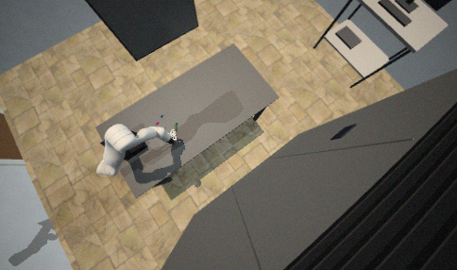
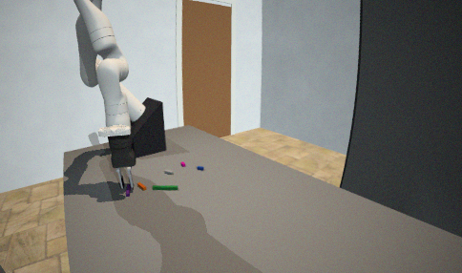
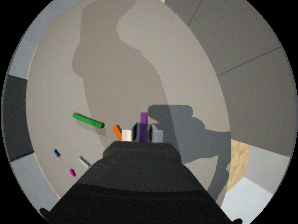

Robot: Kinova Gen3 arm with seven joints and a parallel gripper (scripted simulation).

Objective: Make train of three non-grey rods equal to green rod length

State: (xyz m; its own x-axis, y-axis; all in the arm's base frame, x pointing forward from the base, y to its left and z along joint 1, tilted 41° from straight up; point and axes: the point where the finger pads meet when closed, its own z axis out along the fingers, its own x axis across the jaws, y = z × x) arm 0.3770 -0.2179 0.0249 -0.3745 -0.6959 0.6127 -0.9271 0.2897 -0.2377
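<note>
The purple rod lies 3 cm below my hand. Also, from my hand: orange rod: 5 cm to the left, 3 cm below; then green rod: 11 cm to the left, 5 cm ahead, 3 cm below; then grey rod: 17 cm to the left, 3 cm below, 3 cm behind.
</note>
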